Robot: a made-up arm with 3 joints. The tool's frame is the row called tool.
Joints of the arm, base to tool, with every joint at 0 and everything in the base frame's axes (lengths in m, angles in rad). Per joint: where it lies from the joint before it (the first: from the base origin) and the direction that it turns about. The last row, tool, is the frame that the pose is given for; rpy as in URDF.
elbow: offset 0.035 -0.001 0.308 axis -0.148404 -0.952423 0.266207
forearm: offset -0.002 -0.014 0.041 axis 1 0 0
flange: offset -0.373 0.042 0.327 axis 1 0 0
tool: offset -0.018 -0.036 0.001 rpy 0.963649 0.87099 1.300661
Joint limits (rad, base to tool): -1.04..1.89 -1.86..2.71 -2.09..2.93
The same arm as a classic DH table. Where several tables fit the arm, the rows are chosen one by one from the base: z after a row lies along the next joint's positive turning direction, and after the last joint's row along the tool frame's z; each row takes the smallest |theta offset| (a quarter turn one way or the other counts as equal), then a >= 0, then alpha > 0; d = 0 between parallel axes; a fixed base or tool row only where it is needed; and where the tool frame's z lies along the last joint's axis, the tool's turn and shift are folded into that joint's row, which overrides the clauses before.
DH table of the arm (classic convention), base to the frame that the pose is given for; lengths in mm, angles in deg. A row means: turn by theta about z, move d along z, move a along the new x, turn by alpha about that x. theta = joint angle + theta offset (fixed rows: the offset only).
base (fixed): a 34.7; alpha 74.56; d 309.2; theta offset -8.86
elbow: a -35.7; alpha -98.53; d 20.2; theta offset -87.62
forearm: a -329.7; alpha 0; d 0; theta offset 8.3
flange: a -32; alpha -24.77; d -353.7; theta offset 68.59
tool (fixed): a 0; alpha 0; d -39.2; theta offset -24.21
Joint limits (deg, base to tool): -59.59..108.29 -106.57..155.27 -119.75..167.88

